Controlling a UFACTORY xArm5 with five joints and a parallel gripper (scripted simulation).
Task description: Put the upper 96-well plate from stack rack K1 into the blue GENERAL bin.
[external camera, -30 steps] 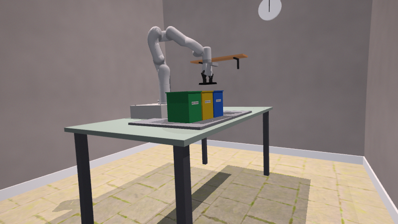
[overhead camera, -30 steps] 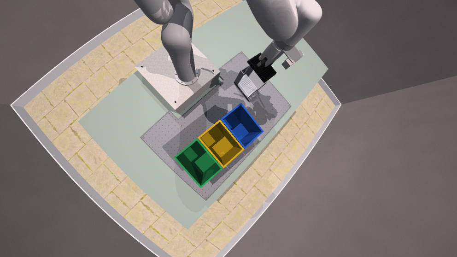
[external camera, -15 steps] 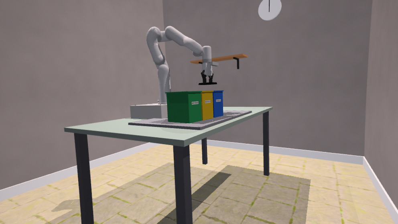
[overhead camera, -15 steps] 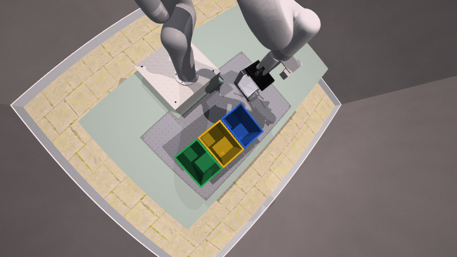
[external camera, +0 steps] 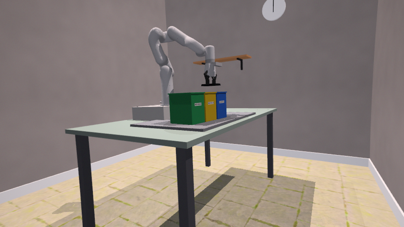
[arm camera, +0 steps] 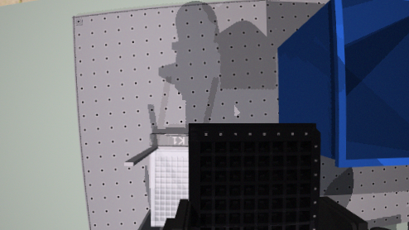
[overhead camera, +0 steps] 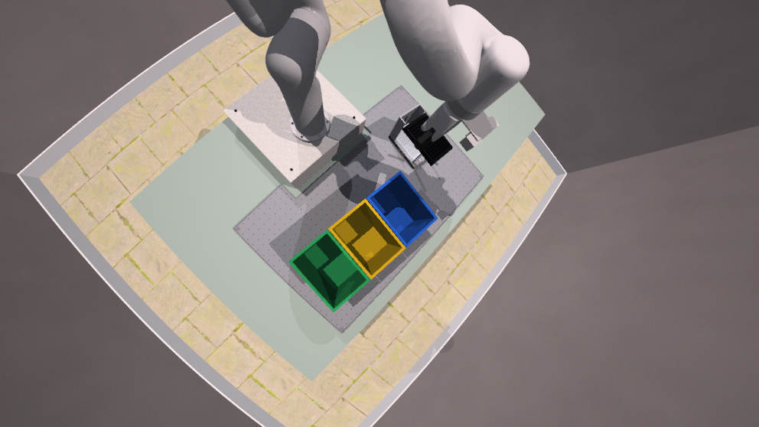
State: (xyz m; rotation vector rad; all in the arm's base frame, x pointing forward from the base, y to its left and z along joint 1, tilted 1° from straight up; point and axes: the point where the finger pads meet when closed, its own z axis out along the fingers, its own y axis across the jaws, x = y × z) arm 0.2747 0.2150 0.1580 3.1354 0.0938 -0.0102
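My hand is 12 cm short of the blue bin, 16 cm to the left of it and 16 cm above it. From my hand the other things lie so: white plate (5 cm behind, 7 cm to the left, 23 cm below); then yellow bin (13 cm ahead, 29 cm to the right, 16 cm below); then black 96-well plate (1 cm below).
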